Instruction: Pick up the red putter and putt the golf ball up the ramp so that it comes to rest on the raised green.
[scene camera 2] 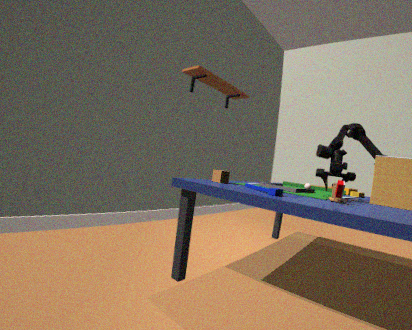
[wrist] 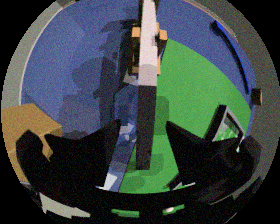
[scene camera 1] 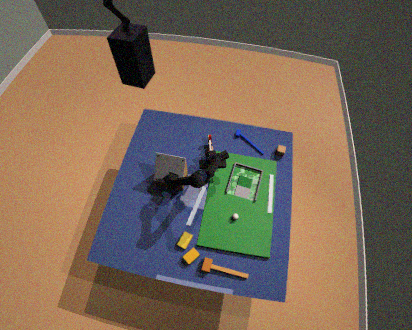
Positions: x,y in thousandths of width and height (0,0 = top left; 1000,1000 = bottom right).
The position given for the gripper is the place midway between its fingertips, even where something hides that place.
Observation:
The gripper (wrist: 512,551) is open and holds nothing. Also in view: a green mat (scene camera 1: 613,705).
The green mat also shows in the wrist view (wrist: 680,400).

